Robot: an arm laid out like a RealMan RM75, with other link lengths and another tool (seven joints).
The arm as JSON. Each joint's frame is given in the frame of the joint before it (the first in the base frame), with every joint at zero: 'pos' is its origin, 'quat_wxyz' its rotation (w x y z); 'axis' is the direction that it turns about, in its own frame. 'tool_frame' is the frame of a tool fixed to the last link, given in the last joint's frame.
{
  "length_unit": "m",
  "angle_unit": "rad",
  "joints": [
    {
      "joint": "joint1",
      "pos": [
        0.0,
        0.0,
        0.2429
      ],
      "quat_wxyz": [
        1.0,
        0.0,
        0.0,
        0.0
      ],
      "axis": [
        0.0,
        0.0,
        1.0
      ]
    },
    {
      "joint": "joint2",
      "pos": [
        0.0,
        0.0,
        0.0
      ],
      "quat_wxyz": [
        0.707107,
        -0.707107,
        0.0,
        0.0
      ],
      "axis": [
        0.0,
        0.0,
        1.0
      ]
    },
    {
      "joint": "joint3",
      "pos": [
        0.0,
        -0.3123,
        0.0
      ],
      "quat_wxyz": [
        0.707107,
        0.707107,
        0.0,
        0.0
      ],
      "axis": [
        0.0,
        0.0,
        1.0
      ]
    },
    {
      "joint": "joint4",
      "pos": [
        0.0,
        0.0,
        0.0
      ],
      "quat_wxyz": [
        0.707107,
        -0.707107,
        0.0,
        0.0
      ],
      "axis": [
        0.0,
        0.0,
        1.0
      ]
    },
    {
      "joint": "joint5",
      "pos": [
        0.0,
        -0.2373,
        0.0
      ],
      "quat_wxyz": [
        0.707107,
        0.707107,
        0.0,
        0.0
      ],
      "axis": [
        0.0,
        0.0,
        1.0
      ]
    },
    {
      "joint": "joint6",
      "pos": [
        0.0,
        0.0,
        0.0
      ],
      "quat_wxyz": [
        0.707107,
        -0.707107,
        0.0,
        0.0
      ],
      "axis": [
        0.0,
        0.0,
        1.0
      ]
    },
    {
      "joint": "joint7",
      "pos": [
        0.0,
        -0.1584,
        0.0
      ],
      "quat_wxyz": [
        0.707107,
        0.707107,
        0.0,
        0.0
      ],
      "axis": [
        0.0,
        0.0,
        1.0
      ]
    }
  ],
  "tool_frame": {
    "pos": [
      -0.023,
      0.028,
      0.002
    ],
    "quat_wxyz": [
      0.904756,
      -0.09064,
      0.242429,
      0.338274
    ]
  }
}
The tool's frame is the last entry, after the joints.
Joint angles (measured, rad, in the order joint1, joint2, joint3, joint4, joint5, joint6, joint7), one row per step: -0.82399, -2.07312, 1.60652, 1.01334, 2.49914, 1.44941, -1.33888; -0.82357, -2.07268, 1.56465, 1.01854, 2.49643, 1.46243, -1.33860; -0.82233, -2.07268, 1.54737, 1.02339, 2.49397, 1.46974, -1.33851; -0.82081, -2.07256, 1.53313, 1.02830, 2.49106, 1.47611, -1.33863; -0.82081, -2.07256, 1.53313, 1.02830, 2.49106, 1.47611, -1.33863; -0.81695, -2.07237, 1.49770, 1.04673, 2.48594, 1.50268, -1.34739; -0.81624, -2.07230, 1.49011, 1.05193, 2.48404, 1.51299, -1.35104; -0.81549, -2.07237, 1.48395, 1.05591, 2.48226, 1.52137, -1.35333; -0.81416, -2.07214, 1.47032, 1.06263, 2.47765, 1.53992, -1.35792; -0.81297, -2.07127, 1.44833, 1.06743, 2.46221, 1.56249, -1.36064; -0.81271, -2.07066, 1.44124, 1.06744, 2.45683, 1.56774, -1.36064; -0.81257, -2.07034, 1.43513, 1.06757, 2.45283, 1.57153, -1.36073; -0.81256, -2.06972, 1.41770, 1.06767, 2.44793, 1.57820, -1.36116; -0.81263, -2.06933, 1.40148, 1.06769, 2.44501, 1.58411, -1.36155; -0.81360, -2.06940, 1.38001, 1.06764, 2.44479, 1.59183, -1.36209; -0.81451, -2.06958, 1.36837, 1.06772, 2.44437, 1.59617, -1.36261; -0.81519, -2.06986, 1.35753, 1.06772, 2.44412, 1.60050, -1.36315; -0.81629, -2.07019, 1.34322, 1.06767, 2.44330, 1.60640, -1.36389
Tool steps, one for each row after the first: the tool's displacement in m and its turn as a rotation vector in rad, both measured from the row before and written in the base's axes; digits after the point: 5 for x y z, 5 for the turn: 0.00140, 0.00233, 0.00523, 0.01563, -0.02570, 0.02247; 0.00087, 0.00053, 0.00223, 0.00525, -0.01219, 0.00909; 0.00077, 0.00032, 0.00191, 0.00429, -0.01097, 0.00764; 0.00000, 0.00000, 0.00000, 0.00000, 0.00000, 0.00000; 0.00264, -0.00048, 0.00586, 0.00854, -0.02369, 0.02502; 0.00079, -0.00077, 0.00149, -0.00101, -0.00457, 0.00775; 0.00056, -0.00071, 0.00113, -0.00139, -0.00391, 0.00607; 0.00086, -0.00162, 0.00248, -0.00410, -0.00838, 0.01447; 0.00155, -0.00202, 0.00281, -0.00708, -0.02156, 0.02115; 0.00026, -0.00037, 0.00083, -0.00145, -0.00743, 0.00636; 0.00029, -0.00019, 0.00066, -0.00049, -0.00624, 0.00496; 0.00031, 0.00040, 0.00212, 0.00389, -0.01321, 0.01168; 0.00014, 0.00046, 0.00202, 0.00417, -0.01103, 0.01044; 0.00015, 0.00081, 0.00270, 0.00615, -0.01164, 0.01253; 0.00032, 0.00044, 0.00139, 0.00310, -0.00672, 0.00658; 0.00020, 0.00029, 0.00126, 0.00255, -0.00614, 0.00647; 0.00038, 0.00036, 0.00164, 0.00304, -0.00853, 0.00847
